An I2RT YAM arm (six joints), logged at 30 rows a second.
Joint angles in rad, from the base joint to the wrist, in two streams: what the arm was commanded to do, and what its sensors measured. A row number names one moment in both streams.
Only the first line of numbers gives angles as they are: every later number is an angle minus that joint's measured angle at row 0.
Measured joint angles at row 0:
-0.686 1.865 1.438 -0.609 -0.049 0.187
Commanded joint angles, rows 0 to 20:
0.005 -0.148 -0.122 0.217 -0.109 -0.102
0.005 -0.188 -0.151 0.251 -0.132 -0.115
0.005 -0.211 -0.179 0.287 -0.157 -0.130
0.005 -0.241 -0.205 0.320 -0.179 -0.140
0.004 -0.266 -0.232 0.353 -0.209 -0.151
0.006 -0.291 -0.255 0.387 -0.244 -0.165
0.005 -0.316 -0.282 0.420 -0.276 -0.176
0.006 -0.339 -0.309 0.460 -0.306 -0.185
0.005 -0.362 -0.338 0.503 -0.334 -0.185
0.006 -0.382 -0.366 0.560 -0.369 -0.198
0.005 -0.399 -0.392 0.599 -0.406 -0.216
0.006 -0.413 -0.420 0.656 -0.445 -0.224
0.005 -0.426 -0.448 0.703 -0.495 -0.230
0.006 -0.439 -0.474 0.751 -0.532 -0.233
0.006 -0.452 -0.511 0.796 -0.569 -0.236
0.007 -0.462 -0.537 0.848 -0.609 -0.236
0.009 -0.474 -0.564 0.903 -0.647 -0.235
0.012 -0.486 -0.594 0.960 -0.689 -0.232
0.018 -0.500 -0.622 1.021 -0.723 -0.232
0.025 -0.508 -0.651 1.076 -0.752 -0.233
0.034 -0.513 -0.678 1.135 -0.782 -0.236
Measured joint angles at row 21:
0.005 -0.469 -0.596 0.782 -0.570 -0.208
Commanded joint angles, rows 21 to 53:
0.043 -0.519 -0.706 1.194 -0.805 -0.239
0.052 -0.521 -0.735 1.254 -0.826 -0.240
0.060 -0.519 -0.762 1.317 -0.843 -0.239
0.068 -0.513 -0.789 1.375 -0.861 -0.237
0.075 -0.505 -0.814 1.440 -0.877 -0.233
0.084 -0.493 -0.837 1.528 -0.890 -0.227
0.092 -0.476 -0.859 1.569 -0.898 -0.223
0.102 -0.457 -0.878 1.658 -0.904 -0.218
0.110 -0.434 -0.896 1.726 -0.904 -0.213
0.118 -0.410 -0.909 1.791 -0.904 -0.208
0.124 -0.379 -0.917 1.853 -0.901 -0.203
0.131 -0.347 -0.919 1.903 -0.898 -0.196
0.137 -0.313 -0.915 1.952 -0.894 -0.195
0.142 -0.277 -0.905 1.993 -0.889 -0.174
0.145 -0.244 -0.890 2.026 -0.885 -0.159
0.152 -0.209 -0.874 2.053 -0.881 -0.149
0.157 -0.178 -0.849 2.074 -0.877 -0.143
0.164 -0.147 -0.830 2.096 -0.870 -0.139
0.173 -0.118 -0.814 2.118 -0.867 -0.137
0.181 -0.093 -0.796 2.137 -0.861 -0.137
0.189 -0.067 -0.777 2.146 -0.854 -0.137
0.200 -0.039 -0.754 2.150 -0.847 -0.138
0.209 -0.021 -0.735 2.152 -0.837 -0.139
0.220 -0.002 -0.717 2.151 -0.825 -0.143
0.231 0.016 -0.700 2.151 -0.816 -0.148
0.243 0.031 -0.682 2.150 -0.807 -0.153
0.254 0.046 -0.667 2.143 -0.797 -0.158
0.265 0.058 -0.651 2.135 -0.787 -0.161
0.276 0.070 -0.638 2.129 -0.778 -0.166
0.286 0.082 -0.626 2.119 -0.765 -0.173
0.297 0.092 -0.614 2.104 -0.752 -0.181
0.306 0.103 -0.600 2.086 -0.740 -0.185
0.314 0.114 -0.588 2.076 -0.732 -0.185
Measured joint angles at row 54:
0.280 0.077 -0.642 2.027 -0.780 -0.159
